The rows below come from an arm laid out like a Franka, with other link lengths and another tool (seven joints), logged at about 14 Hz.
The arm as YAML. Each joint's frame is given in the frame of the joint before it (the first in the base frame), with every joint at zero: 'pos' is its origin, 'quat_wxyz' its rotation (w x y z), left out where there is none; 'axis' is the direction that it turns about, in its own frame. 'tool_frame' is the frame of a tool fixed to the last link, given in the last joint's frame.
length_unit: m
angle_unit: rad
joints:
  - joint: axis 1
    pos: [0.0, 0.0, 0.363]
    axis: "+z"
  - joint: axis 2
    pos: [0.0, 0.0, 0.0]
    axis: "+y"
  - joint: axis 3
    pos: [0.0, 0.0, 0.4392]
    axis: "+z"
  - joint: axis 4
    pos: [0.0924, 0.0, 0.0]
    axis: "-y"
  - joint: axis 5
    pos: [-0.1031, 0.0, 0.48]
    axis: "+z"
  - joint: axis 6
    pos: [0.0, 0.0, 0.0]
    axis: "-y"
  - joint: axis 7
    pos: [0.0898, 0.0, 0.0]
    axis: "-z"
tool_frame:
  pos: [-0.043, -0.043, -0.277]
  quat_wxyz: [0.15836, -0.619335, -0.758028, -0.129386]
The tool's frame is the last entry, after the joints.
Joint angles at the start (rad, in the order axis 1, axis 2, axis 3, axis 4, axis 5, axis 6, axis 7): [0.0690 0.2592 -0.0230 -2.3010 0.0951 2.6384 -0.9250]
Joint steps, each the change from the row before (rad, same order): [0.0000 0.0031 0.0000 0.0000 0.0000 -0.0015 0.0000]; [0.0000 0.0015 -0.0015 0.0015 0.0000 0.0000 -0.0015]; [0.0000 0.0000 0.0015 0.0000 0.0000 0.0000 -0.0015]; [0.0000 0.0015 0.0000 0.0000 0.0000 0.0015 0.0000]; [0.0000 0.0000 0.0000 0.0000 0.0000 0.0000 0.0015]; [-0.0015 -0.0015 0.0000 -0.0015 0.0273 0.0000 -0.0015]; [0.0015 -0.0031 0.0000 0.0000 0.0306 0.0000 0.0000]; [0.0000 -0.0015 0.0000 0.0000 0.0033 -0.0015 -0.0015]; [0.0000 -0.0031 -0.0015 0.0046 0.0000 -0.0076 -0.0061]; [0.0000 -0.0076 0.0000 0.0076 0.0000 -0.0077 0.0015]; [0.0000 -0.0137 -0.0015 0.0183 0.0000 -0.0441 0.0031]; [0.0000 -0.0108 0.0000 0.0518 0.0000 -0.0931 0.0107]
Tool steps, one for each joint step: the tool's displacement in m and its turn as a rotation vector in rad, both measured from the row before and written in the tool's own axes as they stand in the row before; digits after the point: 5 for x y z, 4 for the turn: [0.00010 -0.00068 0.00238 0.0020 0.0040 0.0010]; [-0.00106 -0.00062 -0.00017 0.0004 -0.0003 0.0001]; [0.00032 0.00100 0.00022 0.0008 0.0003 -0.0028]; [-0.00038 -0.00006 0.00073 0.0001 -0.0001 0.0001]; [0.00007 -0.00005 0.00003 -0.0006 0.0000 0.0014]; [0.00154 -0.00055 0.00110 -0.0204 0.0055 0.0172]; [0.00214 0.00208 -0.00022 -0.0239 0.0039 0.0170]; [0.00049 0.00022 -0.00057 -0.0020 0.0008 0.0005]; [-0.00050 0.00074 -0.00375 0.0015 0.0001 -0.0051]; [-0.00028 0.00332 -0.00808 -0.0048 -0.0057 -0.0017]; [0.00362 0.00319 -0.01190 0.0005 0.0129 0.0025]; [0.00470 0.00956 -0.02081 0.0034 0.0318 0.0072]
